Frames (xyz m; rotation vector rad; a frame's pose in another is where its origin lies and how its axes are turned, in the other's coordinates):
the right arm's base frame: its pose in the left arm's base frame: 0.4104 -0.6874 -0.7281 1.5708 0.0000 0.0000
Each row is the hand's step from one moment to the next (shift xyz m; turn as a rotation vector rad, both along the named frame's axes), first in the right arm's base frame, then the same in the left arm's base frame.
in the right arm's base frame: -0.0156 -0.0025 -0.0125 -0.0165 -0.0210 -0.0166
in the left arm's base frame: -0.0156 0.0125 -0.0025 -0.0165 0.0166 -0.0210
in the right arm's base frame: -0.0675 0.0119 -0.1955 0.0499 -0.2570 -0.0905
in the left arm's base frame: -0.0675 0.1955 0.0119 0.0499 0.0905 -0.2570
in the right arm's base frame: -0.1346 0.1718 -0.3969 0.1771 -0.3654 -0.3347
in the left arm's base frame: -0.1346 0.3969 0.1718 0.1771 0.3347 -0.3654
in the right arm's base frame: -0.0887 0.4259 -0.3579 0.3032 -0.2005 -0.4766
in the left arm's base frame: -0.0887 0.3579 0.4259 0.3032 0.4766 -0.2005
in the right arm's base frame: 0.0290 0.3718 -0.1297 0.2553 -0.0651 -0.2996
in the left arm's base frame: 0.0290 0.1297 0.3718 0.2553 0.2996 -0.0651
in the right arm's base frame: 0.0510 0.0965 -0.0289 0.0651 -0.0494 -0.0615
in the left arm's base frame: 0.0510 0.0289 0.0965 0.0651 0.0615 -0.0494
